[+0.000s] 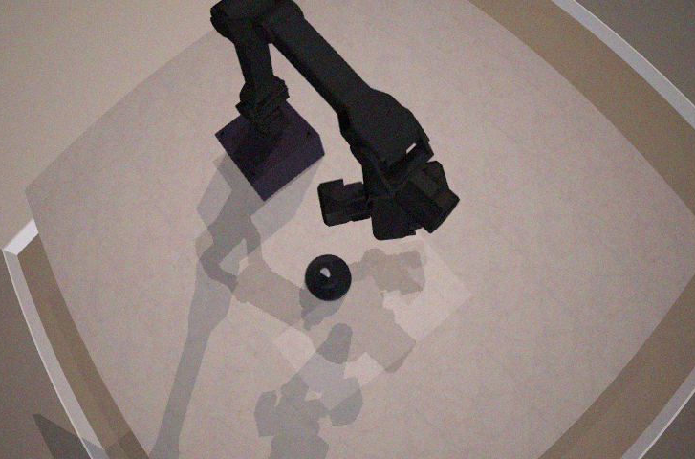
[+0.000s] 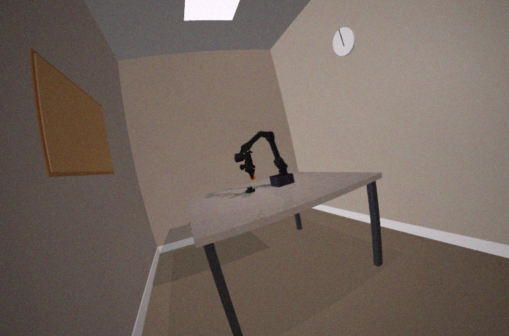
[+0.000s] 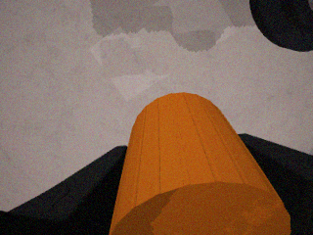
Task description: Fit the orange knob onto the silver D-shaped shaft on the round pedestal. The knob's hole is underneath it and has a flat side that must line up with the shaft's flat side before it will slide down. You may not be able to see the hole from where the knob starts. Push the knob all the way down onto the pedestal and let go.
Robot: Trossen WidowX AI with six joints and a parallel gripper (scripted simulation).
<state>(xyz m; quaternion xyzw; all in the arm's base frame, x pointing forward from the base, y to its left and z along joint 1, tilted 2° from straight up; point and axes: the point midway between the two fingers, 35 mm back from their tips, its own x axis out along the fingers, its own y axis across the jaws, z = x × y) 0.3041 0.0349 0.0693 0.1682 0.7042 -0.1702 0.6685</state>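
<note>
My gripper tip is now 130 mm to the left of the round pedestal and 100 mm above it. Also, from my gripper tip: orange knob: 30 mm above.
</note>
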